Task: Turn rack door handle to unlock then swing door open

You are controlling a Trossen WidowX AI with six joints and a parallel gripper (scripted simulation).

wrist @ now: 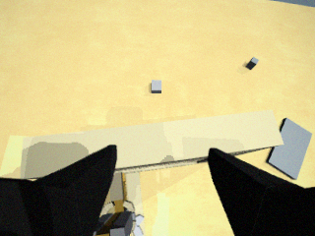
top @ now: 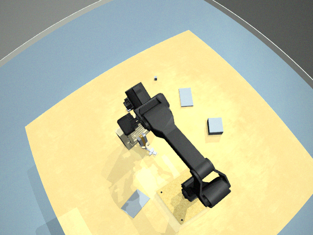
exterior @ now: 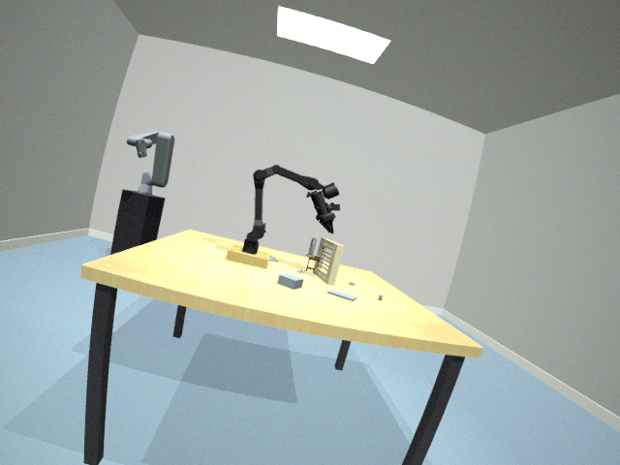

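The upright handle is 80 mm behind my gripper tip, 30 mm to the left of it and 120 mm below it. The rest, counted from my gripper tip: small cube: 280 mm ahead, 170 mm to the right, 220 mm below.
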